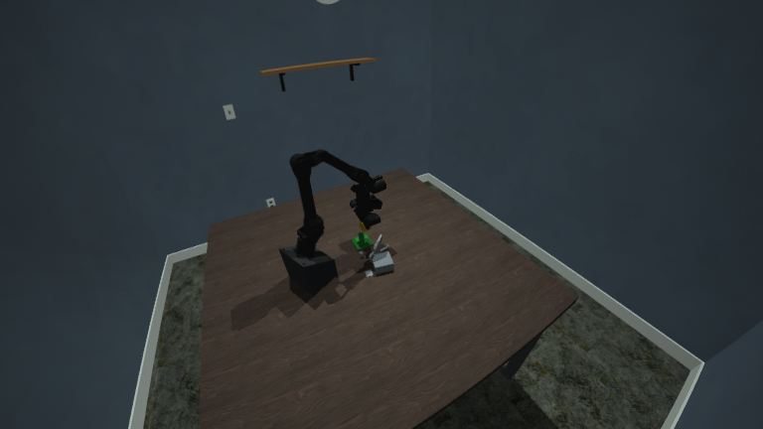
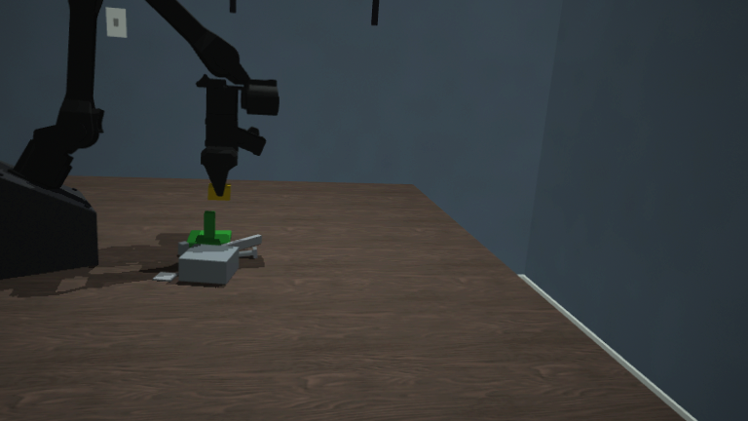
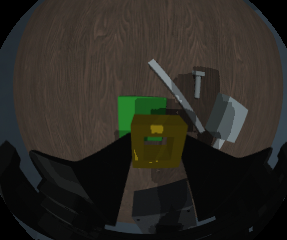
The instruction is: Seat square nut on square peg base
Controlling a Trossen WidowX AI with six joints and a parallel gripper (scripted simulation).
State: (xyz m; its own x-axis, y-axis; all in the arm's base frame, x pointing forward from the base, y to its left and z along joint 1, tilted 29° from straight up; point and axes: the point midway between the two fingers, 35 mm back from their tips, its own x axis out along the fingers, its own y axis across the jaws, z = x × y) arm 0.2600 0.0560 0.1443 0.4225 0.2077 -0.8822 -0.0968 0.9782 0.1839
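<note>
My hand is 130 mm above the grey bar, 50 mm to the left of it and 20 mm short of it. Round my hand: grey block (160 mm to the right, 120 mm below, 10 mm ahead); bolt (130 mm below, 70 mm to the right, 60 mm ahead).
</note>
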